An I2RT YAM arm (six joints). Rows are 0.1 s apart.
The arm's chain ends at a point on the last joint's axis. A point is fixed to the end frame.
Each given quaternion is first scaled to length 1.
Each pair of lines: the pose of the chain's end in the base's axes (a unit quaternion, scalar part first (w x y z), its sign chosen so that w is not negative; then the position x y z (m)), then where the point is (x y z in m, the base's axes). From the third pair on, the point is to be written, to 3 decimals.
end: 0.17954 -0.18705 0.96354 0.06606 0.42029 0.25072 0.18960
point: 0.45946 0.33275 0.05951
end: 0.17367 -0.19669 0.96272 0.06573 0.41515 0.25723 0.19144
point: 0.45146 0.33919 0.06048
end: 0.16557 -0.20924 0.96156 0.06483 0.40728 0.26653 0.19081
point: 0.440 0.348 0.059
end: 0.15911 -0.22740 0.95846 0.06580 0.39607 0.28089 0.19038
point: 0.424 0.363 0.057
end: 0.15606 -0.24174 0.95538 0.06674 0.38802 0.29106 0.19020
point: 0.413 0.373 0.057
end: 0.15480 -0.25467 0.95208 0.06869 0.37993 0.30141 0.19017
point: 0.403 0.384 0.057
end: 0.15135 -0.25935 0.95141 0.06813 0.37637 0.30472 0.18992
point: 0.398 0.387 0.056
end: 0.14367 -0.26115 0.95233 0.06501 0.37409 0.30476 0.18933
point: 0.394 0.386 0.054
